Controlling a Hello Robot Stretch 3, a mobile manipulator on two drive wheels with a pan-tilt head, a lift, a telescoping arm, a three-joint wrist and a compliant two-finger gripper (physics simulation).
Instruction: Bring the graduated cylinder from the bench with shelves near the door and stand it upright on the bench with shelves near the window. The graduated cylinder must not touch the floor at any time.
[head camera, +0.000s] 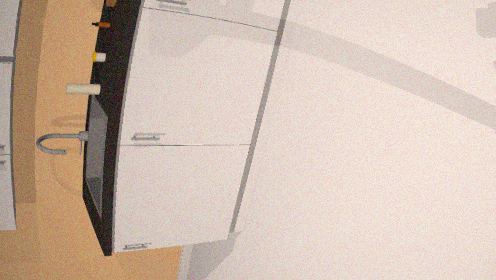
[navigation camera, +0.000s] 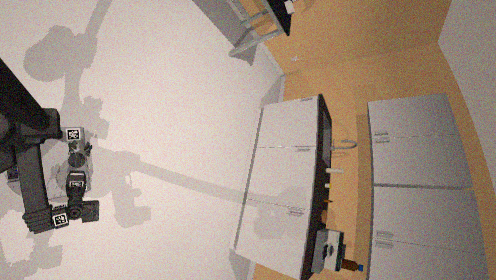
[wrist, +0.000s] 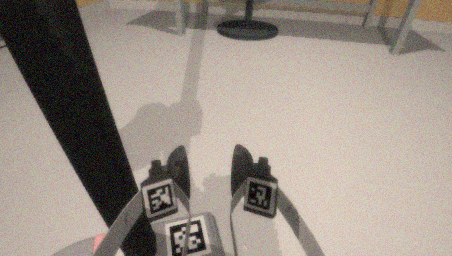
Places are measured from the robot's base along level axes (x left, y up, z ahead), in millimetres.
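Pixels of known places: gripper, fingertip midpoint: (navigation camera: 81, 141); robot's base, origin of the base link: (navigation camera: 76, 158).
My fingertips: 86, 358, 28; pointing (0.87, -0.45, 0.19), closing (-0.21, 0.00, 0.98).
Ahead of a thing's pixels: the offset from my fingertips to its top centre, as dx, dy, dz. "spot": to the spot under its first point. Level surfaces: height alone.
The graduated cylinder does not show in these views. A bench with a black top {dy +405} (navigation camera: 283, 17) and grey legs shows in part at the top of the navigation view; whether it has shelves, and whether it is by the door or the window, I cannot tell. Grey bench legs (wrist: 405, 27) also show at the top of the wrist view, far off. My gripper (wrist: 210, 163) is open and empty in the wrist view, with floor showing between its fingertips. The arm and wrist show at the left of the navigation view, over the floor and away from the furniture.
A white sink cabinet (head camera: 190, 100) (navigation camera: 285, 130) has a faucet (head camera: 60, 135) (navigation camera: 344, 148), a pale cylindrical object {spot: -473, +647, +1746} (head camera: 82, 89) (navigation camera: 334, 171) and a yellow-and-white container {spot: -612, +579, +1663} (head camera: 100, 57) on its counter. Wall cabinets (navigation camera: 415, 155) hang above. A round dark stand base (wrist: 247, 30) is near the far legs.
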